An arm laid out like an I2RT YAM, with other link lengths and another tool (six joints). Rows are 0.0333 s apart.
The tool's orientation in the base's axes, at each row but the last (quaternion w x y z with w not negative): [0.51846 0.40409 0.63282 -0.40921]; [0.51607 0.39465 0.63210 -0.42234]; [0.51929 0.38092 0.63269 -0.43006]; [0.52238 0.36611 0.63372 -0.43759]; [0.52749 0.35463 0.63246 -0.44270]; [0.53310 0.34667 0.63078 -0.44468]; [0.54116 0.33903 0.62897 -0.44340]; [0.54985 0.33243 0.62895 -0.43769]
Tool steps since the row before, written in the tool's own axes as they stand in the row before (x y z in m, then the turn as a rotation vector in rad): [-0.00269 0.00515 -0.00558 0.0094 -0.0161 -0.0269]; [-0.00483 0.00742 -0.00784 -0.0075 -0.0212 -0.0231]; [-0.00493 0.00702 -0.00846 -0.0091 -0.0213 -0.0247]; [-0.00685 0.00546 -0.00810 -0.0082 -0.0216 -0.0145]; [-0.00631 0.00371 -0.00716 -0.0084 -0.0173 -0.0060]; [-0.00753 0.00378 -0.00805 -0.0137 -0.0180 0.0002]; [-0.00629 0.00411 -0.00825 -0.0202 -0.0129 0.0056]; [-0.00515 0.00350 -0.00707 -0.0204 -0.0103 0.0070]
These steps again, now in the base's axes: [0.00337 0.00674 0.00286 -0.0251 0.0206 -0.0043]; [0.00519 0.00954 0.00469 -0.0260 0.0142 0.0126]; [0.00457 0.01016 0.00458 -0.0264 0.0157 0.0144]; [0.00354 0.00945 0.00637 -0.0233 0.0060 0.0128]; [0.00208 0.00813 0.00587 -0.0163 -0.0004 0.0118]; [0.00195 0.00914 0.00695 -0.0137 -0.0062 0.0169]; [0.00175 0.00951 0.00556 -0.0058 -0.0090 0.0222]; [0.00121 0.00819 0.00450 -0.0029 -0.0092 0.0219]
